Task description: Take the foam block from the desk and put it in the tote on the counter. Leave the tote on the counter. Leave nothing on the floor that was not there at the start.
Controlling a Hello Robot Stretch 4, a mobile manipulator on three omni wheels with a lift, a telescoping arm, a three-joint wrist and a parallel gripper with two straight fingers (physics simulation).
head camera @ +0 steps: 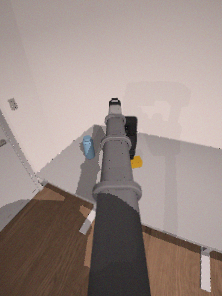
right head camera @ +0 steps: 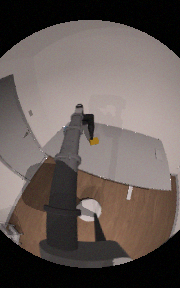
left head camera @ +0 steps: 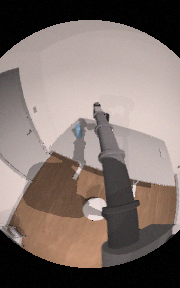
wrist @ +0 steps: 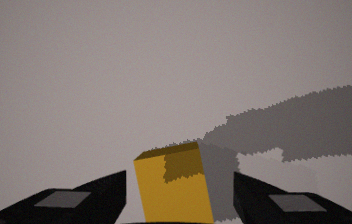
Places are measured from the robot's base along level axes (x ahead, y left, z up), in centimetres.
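Pixels of known places: gripper, between the fingertips: (head camera: 130, 155) (right head camera: 90, 136) (wrist: 179, 187); robot's base, origin of its link: (right head camera: 88, 209) (left head camera: 94, 208).
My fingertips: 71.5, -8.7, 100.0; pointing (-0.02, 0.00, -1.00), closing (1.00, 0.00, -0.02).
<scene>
Ahead of a thing's pixels: the offset from my fingertips to its top centre, as dx, dy, dz. Level surfaces: height alone.
The yellow foam block @(-0.4, -2.6, -3.2) (head camera: 136, 162) (right head camera: 94, 141) (wrist: 175, 192) lies on the grey desk @(dz -7.7) (head camera: 185, 185) (left head camera: 140, 150) (right head camera: 130, 160). In the wrist view its near part is cut off by the lower edge, and it shows between the two fingertips, a little left of the middle. My gripper (wrist: 179, 187) is open, with a gap between each finger and the block. In the right head view the dark gripper reaches down to the block's left side. In the head view the arm hides part of the gripper. The tote and the counter do not show in these views.
A blue bottle @(+8.8, +27.3, +8.8) (head camera: 88, 147) (left head camera: 78, 130) stands on the desk left of the arm. A white round object (left head camera: 95, 209) (right head camera: 89, 209) is on the wooden floor before the desk. A wall rises behind the desk, and a grey door (left head camera: 15, 110) (right head camera: 15, 130) is at the left.
</scene>
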